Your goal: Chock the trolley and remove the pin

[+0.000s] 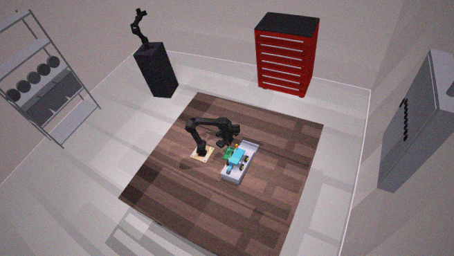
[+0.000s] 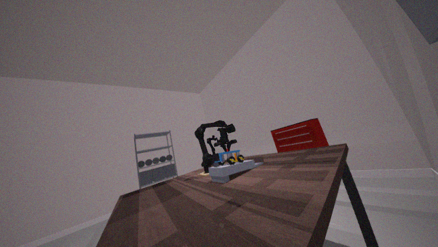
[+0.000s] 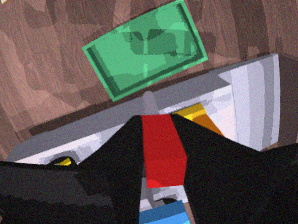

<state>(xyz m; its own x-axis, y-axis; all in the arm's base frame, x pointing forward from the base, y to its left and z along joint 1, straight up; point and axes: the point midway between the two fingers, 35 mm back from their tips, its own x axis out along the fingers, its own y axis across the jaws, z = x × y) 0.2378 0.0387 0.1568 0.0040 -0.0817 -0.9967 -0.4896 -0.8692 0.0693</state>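
Now: gripper tip right at the stop pin. Round my gripper tip: yellow chock: 5 cm below, 5 cm ahead; then green tray: 14 cm below, 2 cm behind; then blue trolley: 10 cm to the right, 9 cm ahead, 2 cm below.
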